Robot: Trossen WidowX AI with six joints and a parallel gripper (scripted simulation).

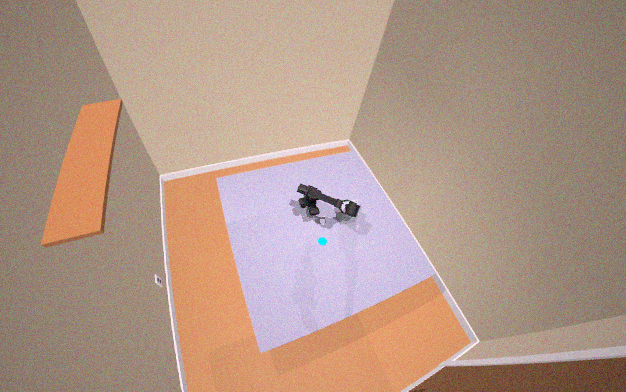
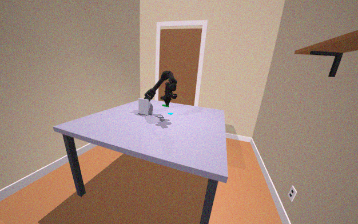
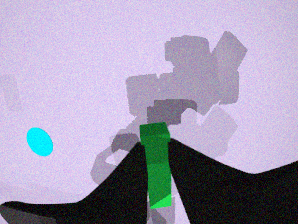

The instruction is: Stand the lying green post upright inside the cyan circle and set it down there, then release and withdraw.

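Now: the cyan circle 60 mm behind my gripper tip, 200 mm to the left of it and 140 mm below it. Round my gripper tip: green post: 20 mm behind.
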